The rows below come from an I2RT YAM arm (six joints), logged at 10 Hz.
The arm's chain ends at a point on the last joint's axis. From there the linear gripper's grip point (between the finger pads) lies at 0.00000 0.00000 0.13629 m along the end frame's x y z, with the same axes.
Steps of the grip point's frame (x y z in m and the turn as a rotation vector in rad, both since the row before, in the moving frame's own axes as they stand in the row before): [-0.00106 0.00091 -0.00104 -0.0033 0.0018 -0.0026]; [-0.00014 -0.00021 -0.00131 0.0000 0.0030 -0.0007]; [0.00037 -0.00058 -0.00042 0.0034 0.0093 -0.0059]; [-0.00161 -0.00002 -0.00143 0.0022 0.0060 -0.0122]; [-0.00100 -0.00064 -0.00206 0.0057 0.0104 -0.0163]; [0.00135 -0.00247 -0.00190 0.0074 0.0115 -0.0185]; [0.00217 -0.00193 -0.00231 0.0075 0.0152 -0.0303]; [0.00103 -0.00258 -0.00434 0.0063 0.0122 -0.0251]
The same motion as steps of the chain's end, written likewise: [-0.00131 0.00046 -0.00104 -0.0033 0.0018 -0.0026]; [-0.00055 -0.00021 -0.00131 0.0000 0.0030 -0.0007]; [-0.00090 -0.00011 -0.00041 0.0034 0.0093 -0.0059]; [-0.00243 0.00028 -0.00143 0.0022 0.0060 -0.0122]; [-0.00241 0.00015 -0.00205 0.0057 0.0104 -0.0163]; [-0.00021 -0.00145 -0.00189 0.0074 0.0115 -0.0185]; [0.00011 -0.00088 -0.00229 0.0075 0.0152 -0.0303]; [-0.00062 -0.00170 -0.00433 0.0063 0.0122 -0.0251]
